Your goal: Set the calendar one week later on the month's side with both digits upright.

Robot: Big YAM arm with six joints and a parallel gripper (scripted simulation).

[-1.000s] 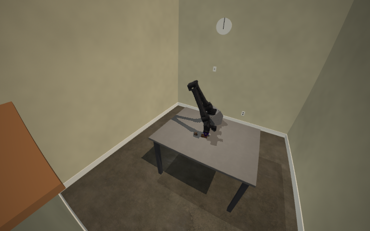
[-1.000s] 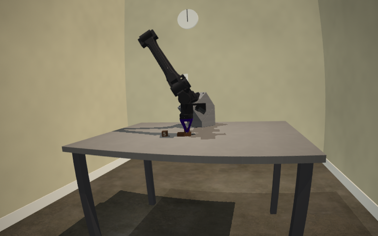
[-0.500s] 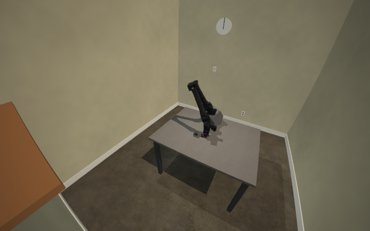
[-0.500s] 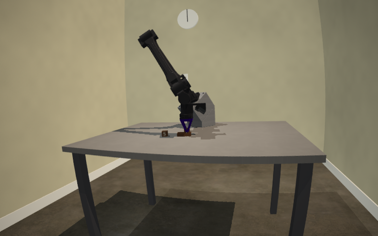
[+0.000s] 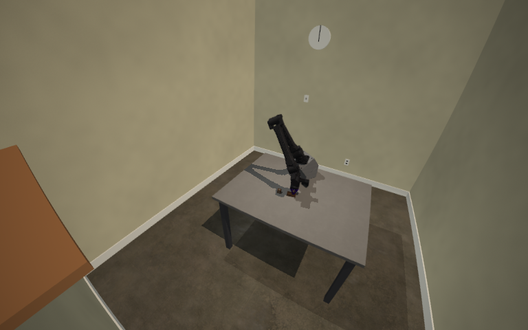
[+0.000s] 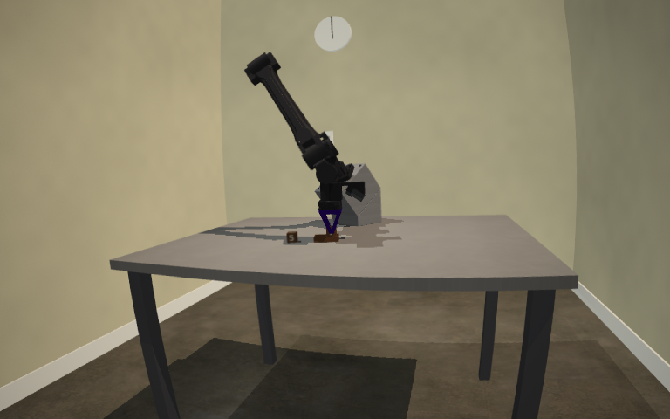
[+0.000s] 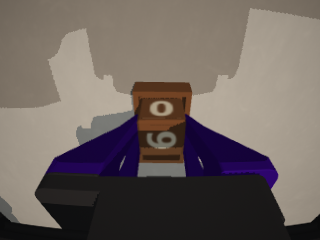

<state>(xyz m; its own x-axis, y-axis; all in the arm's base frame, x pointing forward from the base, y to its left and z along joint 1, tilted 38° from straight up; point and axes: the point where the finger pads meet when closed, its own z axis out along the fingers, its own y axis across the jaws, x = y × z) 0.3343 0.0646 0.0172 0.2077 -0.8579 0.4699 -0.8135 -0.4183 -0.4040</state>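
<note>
Now: the brown tray 2 cm to the right of my hand and 2 cm below it.
</note>
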